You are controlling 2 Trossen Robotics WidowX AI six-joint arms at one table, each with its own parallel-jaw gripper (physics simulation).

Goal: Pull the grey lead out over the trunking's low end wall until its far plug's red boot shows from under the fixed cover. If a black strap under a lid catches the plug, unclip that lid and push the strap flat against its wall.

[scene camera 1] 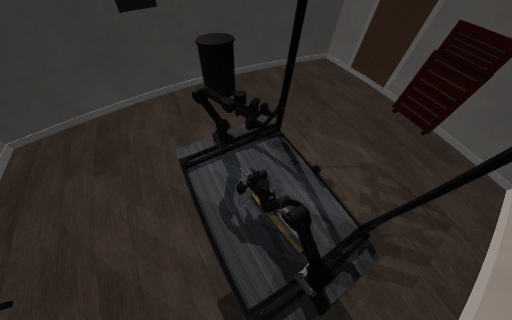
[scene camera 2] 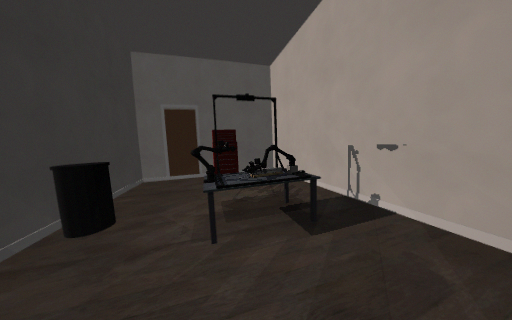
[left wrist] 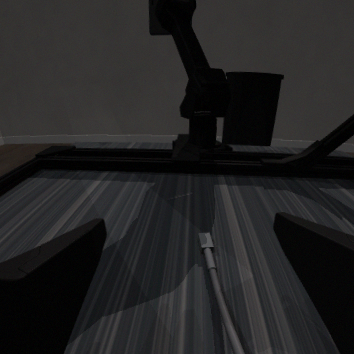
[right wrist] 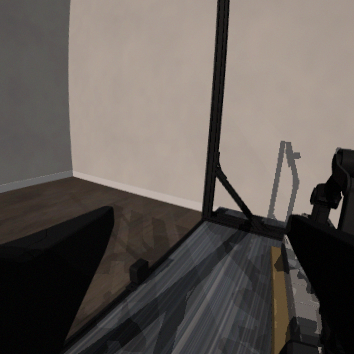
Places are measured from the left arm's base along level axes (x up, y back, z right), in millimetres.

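Where they show: left gripper, fingertip midpoint: (scene camera 1: 243, 172) (scene camera 2: 243, 171) (left wrist: 190, 224); right gripper, fingertip midpoint: (scene camera 1: 272, 121) (scene camera 2: 234, 148) (right wrist: 202, 219); left arm's base, link origin: (scene camera 1: 313, 279) (scene camera 2: 292, 165) (right wrist: 317, 220); right arm's base, link origin: (scene camera 1: 223, 137) (scene camera 2: 210, 179) (left wrist: 200, 143).
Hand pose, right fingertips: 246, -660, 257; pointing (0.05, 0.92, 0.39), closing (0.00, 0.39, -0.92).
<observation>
Things, the pixels of their top centre, and the offset from my right fingertips, as dx, dy, dz. "*": a spot on its surface instead.
- grey lead, surface spot: (left wrist: 220, 296) * -335, +32, -171
- small black block, surface spot: (right wrist: 139, 271) (scene camera 1: 314, 167) * -302, +243, +203
The grey lead (left wrist: 220, 296) lies on the table with its near plug (left wrist: 206, 241) pointing away, low in the middle of the left wrist view. My left gripper (scene camera 1: 248, 180) (left wrist: 190, 224) is open above the table at the upper end of the trunking; the lead shows between its fingers, untouched. The pale trunking (right wrist: 302, 290) runs along a yellow strip (right wrist: 279, 305) (scene camera 1: 286, 232), partly hidden by the left arm and a right finger. My right gripper (scene camera 1: 261, 112) (right wrist: 202, 219) is open and empty, raised near its own base. Red boot, fixed cover, lids and strap cannot be made out.
A dark frame edges the table (scene camera 1: 215, 200), with tall black posts (scene camera 1: 292, 65) (right wrist: 216, 100) rising from it. A small black block (scene camera 1: 316, 170) (right wrist: 139, 271) sits at the table's side edge. A black bin (scene camera 1: 216, 65) (scene camera 2: 84, 200) and a red cabinet (scene camera 1: 452, 75) stand on the floor.
</observation>
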